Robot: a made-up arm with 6 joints.
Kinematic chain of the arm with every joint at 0, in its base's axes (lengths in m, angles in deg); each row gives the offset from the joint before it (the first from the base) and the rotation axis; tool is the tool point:
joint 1: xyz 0 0 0.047 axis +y
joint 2: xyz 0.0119 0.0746 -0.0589 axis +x
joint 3: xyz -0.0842 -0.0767 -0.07 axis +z
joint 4: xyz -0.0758 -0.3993 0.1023 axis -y
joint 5: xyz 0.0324 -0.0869 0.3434 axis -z
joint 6: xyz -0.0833 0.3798 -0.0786 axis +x
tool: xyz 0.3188 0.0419 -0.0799
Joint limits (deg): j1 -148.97..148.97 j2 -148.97..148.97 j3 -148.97..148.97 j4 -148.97..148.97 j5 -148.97..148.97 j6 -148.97..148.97
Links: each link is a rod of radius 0.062 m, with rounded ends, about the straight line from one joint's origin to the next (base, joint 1, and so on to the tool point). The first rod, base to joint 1, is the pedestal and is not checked.
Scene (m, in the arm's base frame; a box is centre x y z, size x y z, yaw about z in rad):
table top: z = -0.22
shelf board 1: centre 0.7 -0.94 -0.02 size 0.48 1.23 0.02 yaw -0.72
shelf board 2: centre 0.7 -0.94 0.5 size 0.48 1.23 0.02 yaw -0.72
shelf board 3: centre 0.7 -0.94 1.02 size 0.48 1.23 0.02 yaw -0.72
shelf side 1: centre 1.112 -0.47 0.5 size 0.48 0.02 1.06 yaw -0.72
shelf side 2: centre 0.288 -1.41 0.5 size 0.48 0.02 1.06 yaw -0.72
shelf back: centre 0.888 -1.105 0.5 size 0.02 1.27 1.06 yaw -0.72
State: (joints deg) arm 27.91 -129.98 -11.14 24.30 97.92 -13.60
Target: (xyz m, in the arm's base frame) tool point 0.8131 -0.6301 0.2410
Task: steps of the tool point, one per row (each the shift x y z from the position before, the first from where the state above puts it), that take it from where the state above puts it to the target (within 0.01 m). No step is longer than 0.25 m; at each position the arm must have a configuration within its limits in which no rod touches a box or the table.
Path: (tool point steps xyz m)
1: 0.1354 -0.1254 0.1168
2: 0.1321 -0.1574 0.0689
3: 0.1158 -0.1794 0.0214
4: 0.0888 -0.1915 -0.0220
5: 0.0529 -0.1938 -0.0575
6: 0.0117 -0.1871 -0.0832
7: -0.0318 -0.1719 -0.0967
8: -0.0738 -0.1497 -0.0991
9: 0.0563 -0.0478 0.0052
10: 0.0488 -0.0416 0.0040
11: 0.0408 -0.0348 0.0021
12: 0.0318 -0.0282 -0.0006
13: 0.0224 -0.0210 -0.0037
14: 0.0128 -0.0135 -0.0070

